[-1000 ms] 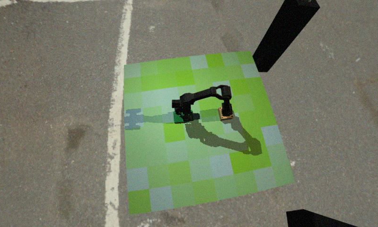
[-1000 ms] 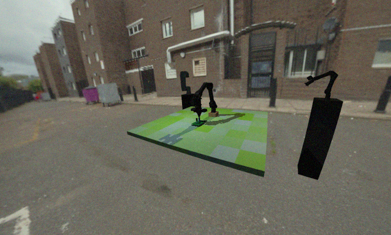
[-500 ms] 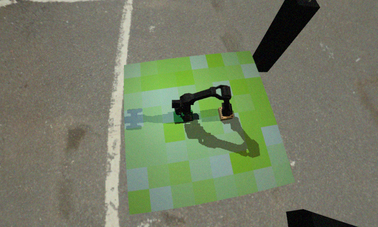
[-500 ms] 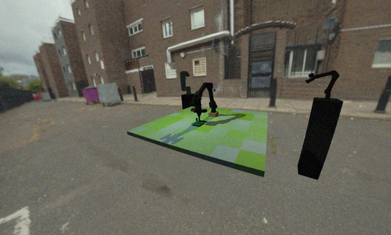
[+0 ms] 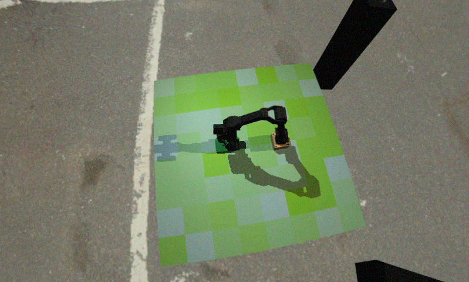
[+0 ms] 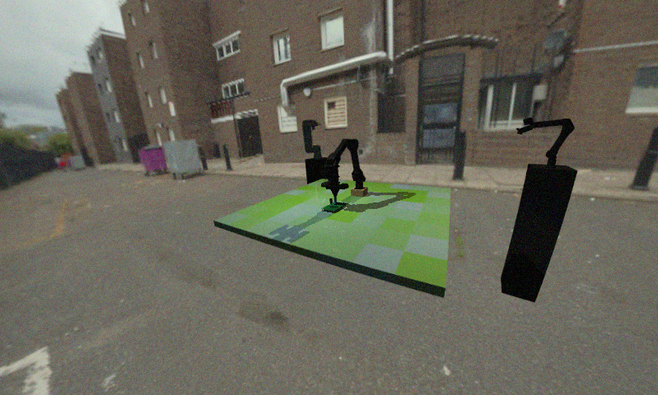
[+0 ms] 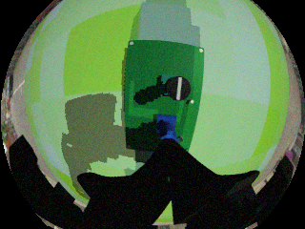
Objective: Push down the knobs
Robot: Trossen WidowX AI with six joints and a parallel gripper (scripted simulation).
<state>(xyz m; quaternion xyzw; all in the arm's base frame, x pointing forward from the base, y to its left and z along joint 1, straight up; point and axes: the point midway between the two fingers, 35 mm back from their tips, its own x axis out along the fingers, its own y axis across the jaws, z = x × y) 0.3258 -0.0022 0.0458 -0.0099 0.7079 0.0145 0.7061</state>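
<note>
The blue knob lies 10 mm below my gripper tip. From my gripper tip the other things lie so: round dark knob (50 mm ahead, 10 mm below).
</note>
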